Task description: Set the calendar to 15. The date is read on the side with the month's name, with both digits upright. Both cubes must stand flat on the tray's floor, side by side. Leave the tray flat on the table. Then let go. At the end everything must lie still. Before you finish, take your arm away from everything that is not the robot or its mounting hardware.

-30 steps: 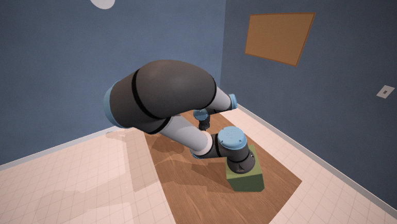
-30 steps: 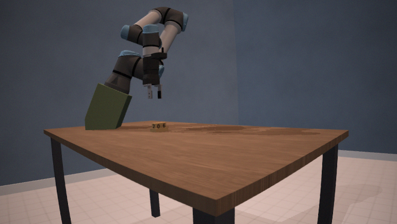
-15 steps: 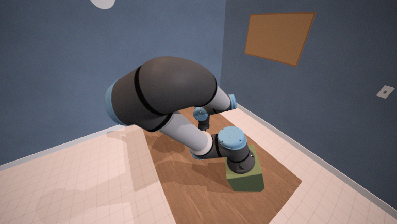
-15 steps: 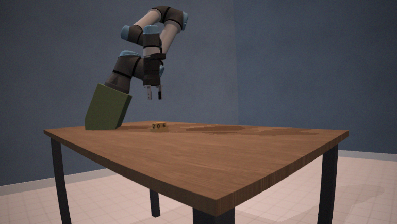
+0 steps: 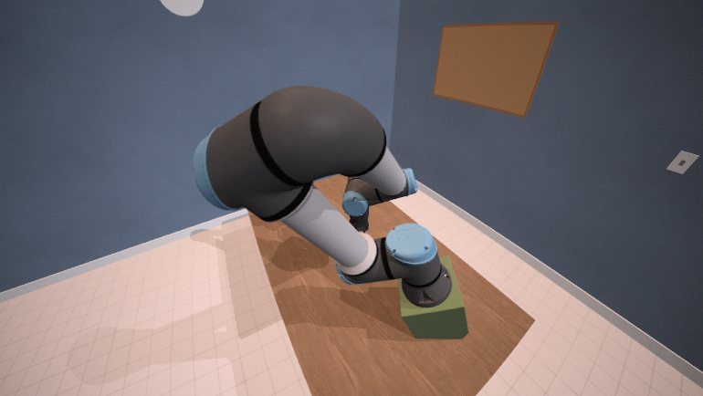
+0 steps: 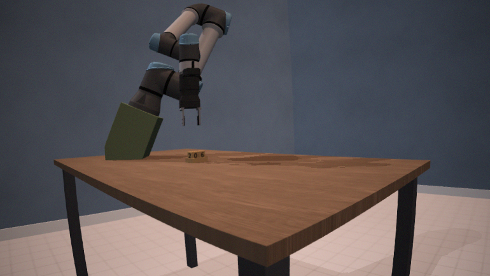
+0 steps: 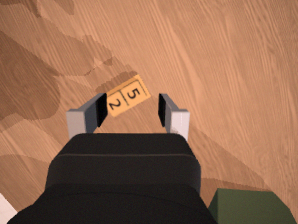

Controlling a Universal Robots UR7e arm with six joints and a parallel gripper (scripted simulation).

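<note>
The wooden cube lies 130 mm below my hand and 10 mm to the left of it. The rest, counted from my hand: wooden tray 140 mm below, 20 mm to the left, 10 mm behind.
</note>
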